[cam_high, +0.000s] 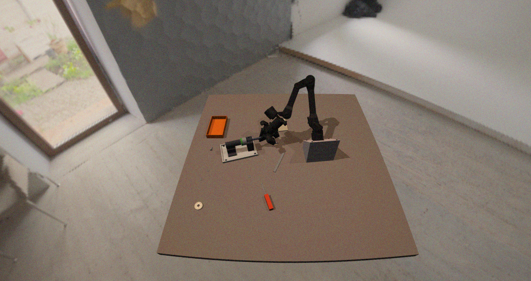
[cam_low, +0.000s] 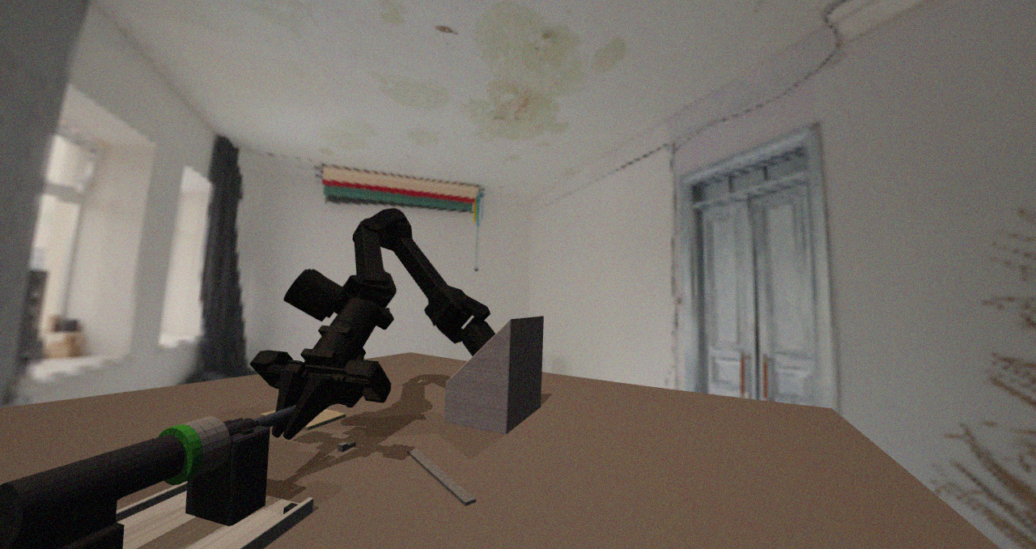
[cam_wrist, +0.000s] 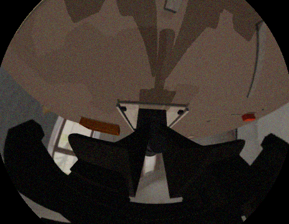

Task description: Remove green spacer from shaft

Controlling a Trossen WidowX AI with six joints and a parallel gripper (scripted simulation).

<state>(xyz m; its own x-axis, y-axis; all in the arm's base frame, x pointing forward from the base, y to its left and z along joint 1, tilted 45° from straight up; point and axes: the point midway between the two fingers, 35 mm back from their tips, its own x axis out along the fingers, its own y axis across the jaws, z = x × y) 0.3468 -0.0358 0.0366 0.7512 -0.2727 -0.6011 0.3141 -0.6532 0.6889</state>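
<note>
Now: the grey spacer 90 mm ahead of my gripper tip, 30 mm to the left of it and 20 mm above it. The rest, counted from my gripper tip: beige pad (140 mm behind, 200 mm to the right, 50 mm below); green spacer (110 mm ahead, 40 mm to the left, 20 mm above); grey bar (130 mm behind, 130 mm to the left, 50 mm below).
</note>
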